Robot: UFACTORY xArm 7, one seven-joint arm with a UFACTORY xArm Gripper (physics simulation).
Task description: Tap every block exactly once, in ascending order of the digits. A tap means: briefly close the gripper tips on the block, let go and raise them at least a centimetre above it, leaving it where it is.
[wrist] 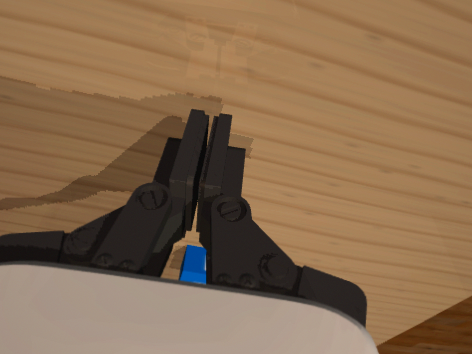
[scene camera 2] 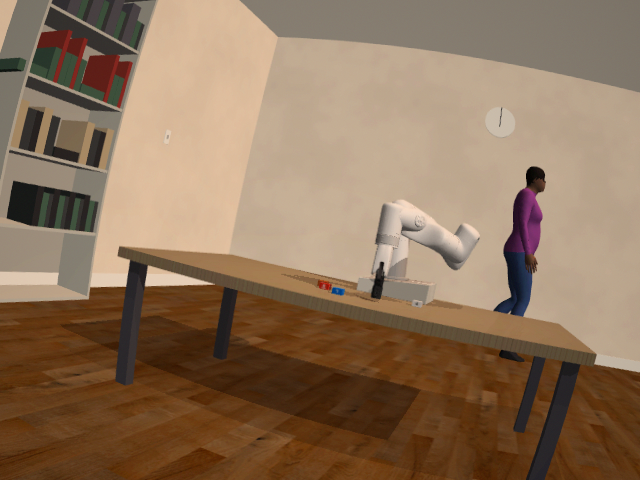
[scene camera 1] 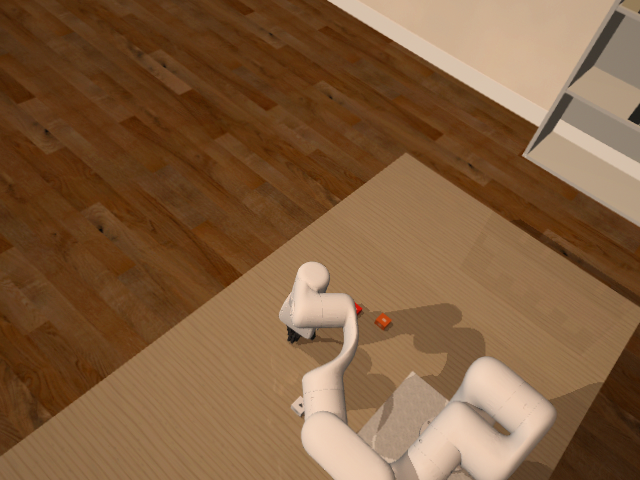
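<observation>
My gripper (scene camera 1: 293,338) (scene camera 2: 376,296) (wrist: 210,139) is shut and empty, its tips low over the table. A blue block (scene camera 2: 338,291) (wrist: 194,264) stands apart from the tips; in the wrist view part of it shows between the finger linkages, above the gripper housing. It is hidden in scene camera 1. A red block (scene camera 1: 357,308) (scene camera 2: 324,285) is partly hidden by the arm in scene camera 1. An orange block (scene camera 1: 383,321) lies beside the red one. A white block (scene camera 1: 298,406) (scene camera 2: 417,303) stands on the other side of the gripper. Digits are too small or hidden to read surely.
The wooden table (scene camera 1: 206,382) (scene camera 2: 491,325) bears the blocks and a pale base slab (scene camera 1: 405,413) (scene camera 2: 430,293) under the arm. The arm's links pass over the table near the white and red blocks. A bookshelf (scene camera 2: 72,96) and a person (scene camera 2: 525,222) stand beyond the table.
</observation>
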